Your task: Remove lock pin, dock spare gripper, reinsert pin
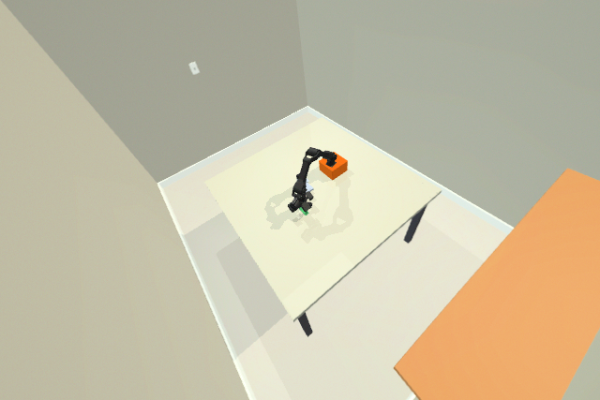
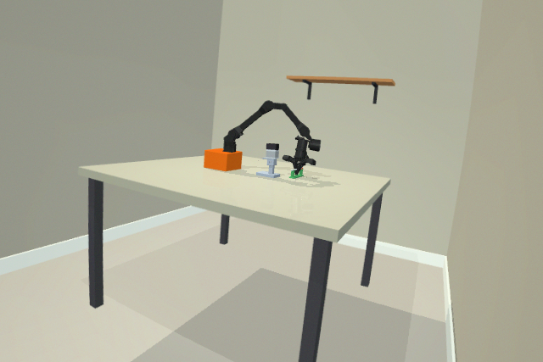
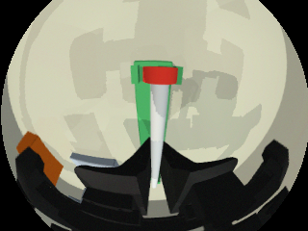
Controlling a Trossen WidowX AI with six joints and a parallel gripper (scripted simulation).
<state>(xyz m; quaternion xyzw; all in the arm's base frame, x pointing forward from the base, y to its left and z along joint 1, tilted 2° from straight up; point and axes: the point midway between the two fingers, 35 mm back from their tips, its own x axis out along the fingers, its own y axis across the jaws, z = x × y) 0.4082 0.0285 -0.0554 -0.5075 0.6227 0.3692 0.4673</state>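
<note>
My gripper tip is now 140 mm past the grey mount, 80 mm to the left of it and 40 mm below it. The rest, counted from my gripper tip: spare gripper 130 mm behind, 80 mm to the right, 110 mm above.
</note>
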